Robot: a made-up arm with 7 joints.
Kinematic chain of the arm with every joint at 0, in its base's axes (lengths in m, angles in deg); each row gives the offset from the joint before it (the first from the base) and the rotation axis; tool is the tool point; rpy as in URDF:
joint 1: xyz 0 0 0.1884 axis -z
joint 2: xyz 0 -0.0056 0.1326 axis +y
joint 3: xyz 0 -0.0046 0.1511 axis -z
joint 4: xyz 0 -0.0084 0.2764 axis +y
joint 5: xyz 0 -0.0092 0.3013 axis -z
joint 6: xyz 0 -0.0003 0.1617 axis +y
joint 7: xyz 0 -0.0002 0.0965 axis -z
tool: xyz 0 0 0 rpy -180 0 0
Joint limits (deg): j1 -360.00..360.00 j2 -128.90..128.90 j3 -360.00..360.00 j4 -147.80..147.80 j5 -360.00..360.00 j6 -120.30..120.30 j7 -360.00..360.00
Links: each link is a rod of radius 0.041 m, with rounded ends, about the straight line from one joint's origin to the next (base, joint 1, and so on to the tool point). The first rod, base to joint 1, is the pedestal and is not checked.
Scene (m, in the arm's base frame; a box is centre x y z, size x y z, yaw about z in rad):
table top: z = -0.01
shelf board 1: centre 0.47 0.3 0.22 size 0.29 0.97 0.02 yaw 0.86
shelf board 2: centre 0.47 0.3 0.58 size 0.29 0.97 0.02 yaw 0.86
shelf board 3: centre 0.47 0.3 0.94 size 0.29 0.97 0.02 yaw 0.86
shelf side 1: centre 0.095 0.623 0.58 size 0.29 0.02 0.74 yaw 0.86
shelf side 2: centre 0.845 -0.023 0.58 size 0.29 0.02 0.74 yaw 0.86
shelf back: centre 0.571 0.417 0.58 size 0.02 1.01 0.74 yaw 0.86
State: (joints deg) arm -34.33 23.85 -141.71 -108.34 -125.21 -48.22 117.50
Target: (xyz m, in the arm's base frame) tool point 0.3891 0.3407 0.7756
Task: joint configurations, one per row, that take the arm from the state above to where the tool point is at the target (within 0.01 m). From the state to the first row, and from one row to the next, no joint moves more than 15 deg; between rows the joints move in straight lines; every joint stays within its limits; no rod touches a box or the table.
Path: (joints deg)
1: -29.79 14.68 -137.12 -118.88 -124.57 -49.67 117.50
2: -25.26 5.51 -132.53 -129.43 -123.94 -51.12 117.50
3: -31.07 -5.89 -139.78 -127.35 -123.41 -54.05 117.50
4: -36.89 -17.29 -147.03 -125.27 -122.89 -56.99 117.50
5: -42.70 -28.69 -154.27 -123.19 -122.37 -59.92 117.50
6: -48.51 -40.09 -161.52 -121.11 -121.85 -62.85 117.50
7: -49.93 -27.29 -161.36 -111.97 -123.02 -59.76 117.50
8: -51.34 -14.50 -161.20 -102.83 -124.19 -56.68 117.50
9: -52.76 -1.70 -161.04 -93.68 -125.36 -53.59 117.50

